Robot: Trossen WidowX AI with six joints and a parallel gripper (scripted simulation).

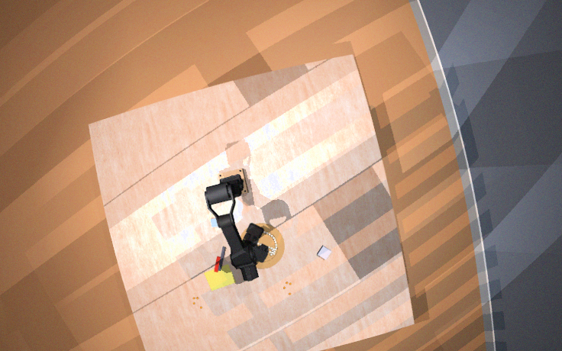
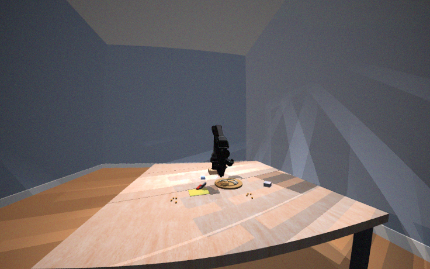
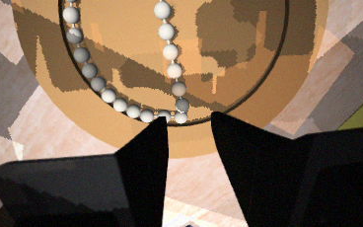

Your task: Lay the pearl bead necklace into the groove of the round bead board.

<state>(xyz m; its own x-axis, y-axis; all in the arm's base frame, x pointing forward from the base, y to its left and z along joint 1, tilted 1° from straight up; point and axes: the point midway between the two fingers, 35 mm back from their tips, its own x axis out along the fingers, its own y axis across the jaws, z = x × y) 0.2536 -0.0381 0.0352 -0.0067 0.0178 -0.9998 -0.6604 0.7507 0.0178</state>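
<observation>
Now: the round bead board 4 cm ahead of my gripper tip, 3 cm to the left of it and 3 cm below it. From my gripper tip the other things lie so: blue block (13 cm behind, 11 cm to the right, 4 cm below); then yellow note (20 cm to the right, 10 cm ahead, 4 cm below); then red marker (16 cm to the right, 4 cm below, 3 cm ahead).
</observation>
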